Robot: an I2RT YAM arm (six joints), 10 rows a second.
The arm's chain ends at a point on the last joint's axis. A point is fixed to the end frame.
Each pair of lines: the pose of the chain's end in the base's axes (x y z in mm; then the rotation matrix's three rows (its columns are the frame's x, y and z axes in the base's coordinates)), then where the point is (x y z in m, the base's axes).
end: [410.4, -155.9, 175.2], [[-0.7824, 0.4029, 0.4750], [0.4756, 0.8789, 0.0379], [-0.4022, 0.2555, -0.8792]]
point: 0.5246 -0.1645 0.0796
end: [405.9, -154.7, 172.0], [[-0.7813, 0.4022, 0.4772], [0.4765, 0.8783, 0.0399], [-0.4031, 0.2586, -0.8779]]
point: 0.5204 -0.1631 0.0766
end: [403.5, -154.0, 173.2], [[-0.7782, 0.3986, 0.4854], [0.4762, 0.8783, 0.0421], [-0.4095, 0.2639, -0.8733]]
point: 0.5189 -0.1621 0.0789
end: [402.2, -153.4, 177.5], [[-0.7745, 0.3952, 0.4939], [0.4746, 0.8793, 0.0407], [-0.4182, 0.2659, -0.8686]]
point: 0.5185 -0.1616 0.0844
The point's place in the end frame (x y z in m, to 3 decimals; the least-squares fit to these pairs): -0.055 0.014 0.138
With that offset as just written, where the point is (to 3 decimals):
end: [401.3, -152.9, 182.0], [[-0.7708, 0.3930, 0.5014], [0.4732, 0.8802, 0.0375], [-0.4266, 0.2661, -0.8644]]
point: 0.518 -0.161 0.090
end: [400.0, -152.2, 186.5], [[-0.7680, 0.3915, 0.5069], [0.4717, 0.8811, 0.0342], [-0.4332, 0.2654, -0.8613]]
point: 0.518 -0.161 0.095
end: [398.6, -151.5, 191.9], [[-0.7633, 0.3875, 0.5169], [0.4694, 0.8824, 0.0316], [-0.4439, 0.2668, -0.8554]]
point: 0.517 -0.161 0.102
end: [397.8, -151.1, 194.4], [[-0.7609, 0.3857, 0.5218], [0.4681, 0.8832, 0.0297], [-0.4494, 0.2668, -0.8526]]
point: 0.517 -0.160 0.105
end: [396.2, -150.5, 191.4], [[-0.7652, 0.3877, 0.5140], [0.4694, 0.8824, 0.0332], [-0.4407, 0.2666, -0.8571]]
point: 0.515 -0.159 0.101
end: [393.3, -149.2, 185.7], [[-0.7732, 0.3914, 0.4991], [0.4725, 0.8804, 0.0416], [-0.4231, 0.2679, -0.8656]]
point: 0.510 -0.157 0.093
